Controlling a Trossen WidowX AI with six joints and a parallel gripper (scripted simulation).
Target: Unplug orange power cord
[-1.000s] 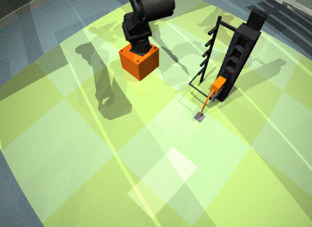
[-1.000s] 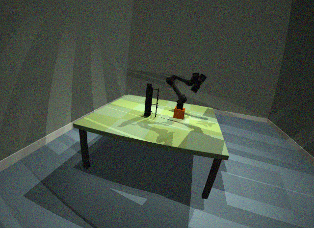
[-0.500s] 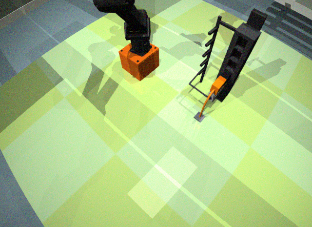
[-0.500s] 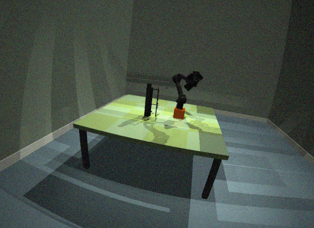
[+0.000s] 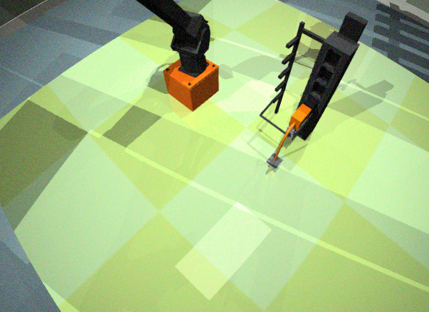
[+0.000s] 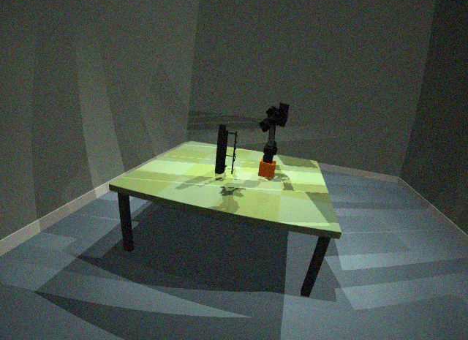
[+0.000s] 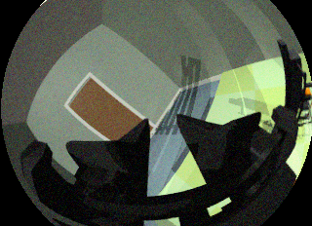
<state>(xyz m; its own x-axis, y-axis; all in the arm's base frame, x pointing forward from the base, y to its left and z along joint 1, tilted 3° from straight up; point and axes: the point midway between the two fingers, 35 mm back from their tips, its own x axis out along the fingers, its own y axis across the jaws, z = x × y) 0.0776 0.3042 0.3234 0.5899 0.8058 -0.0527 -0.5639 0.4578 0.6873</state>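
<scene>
Now: gripper tip 240 mm short of the orange plug, 340 mm to the left of it and 280 mm above it.
</scene>
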